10 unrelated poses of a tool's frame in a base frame.
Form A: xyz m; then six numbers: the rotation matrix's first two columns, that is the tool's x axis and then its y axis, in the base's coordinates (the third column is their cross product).
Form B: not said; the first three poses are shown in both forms.
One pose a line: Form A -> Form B
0.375 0.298 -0.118 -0.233 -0.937 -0.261 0.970 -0.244 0.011 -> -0.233 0.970 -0.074 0.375; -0.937 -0.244 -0.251 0.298; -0.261 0.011 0.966 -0.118; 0 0 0 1
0.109 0.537 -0.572 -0.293 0.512 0.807 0.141 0.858 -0.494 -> -0.293 0.141 -0.945 0.109; 0.512 0.858 -0.031 0.537; 0.807 -0.494 -0.324 -0.572; 0 0 0 1
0.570 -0.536 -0.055 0.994 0.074 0.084 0.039 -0.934 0.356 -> 0.994 0.039 0.105 0.570; 0.074 -0.934 -0.351 -0.536; 0.084 0.356 -0.931 -0.055; 0 0 0 1
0.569 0.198 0.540 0.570 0.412 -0.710 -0.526 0.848 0.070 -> 0.570 -0.526 0.631 0.569; 0.412 0.848 0.334 0.198; -0.710 0.070 0.700 0.540; 0 0 0 1
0.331 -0.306 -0.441 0.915 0.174 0.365 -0.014 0.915 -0.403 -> 0.915 -0.014 -0.404 0.331; 0.174 0.915 0.364 -0.306; 0.365 -0.403 0.840 -0.441; 0 0 0 1
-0.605 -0.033 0.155 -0.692 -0.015 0.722 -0.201 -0.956 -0.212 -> -0.692 -0.201 0.693 -0.605; -0.015 -0.956 -0.292 -0.033; 0.722 -0.212 0.659 0.155; 0 0 0 1
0.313 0.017 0.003 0.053 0.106 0.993 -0.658 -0.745 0.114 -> 0.053 -0.658 0.752 0.313; 0.106 -0.745 -0.659 0.017; 0.993 0.114 0.030 0.003; 0 0 0 1
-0.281 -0.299 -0.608 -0.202 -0.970 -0.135 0.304 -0.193 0.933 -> -0.202 0.304 -0.931 -0.281; -0.970 -0.193 0.147 -0.299; -0.135 0.933 0.334 -0.608; 0 0 0 1
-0.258 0.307 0.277 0.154 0.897 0.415 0.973 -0.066 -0.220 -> 0.154 0.973 -0.170 -0.258; 0.897 -0.066 0.438 0.307; 0.415 -0.220 -0.883 0.277; 0 0 0 1
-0.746 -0.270 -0.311 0.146 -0.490 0.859 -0.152 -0.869 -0.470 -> 0.146 -0.152 0.977 -0.746; -0.490 -0.869 -0.062 -0.270; 0.859 -0.470 -0.201 -0.311; 0 0 0 1
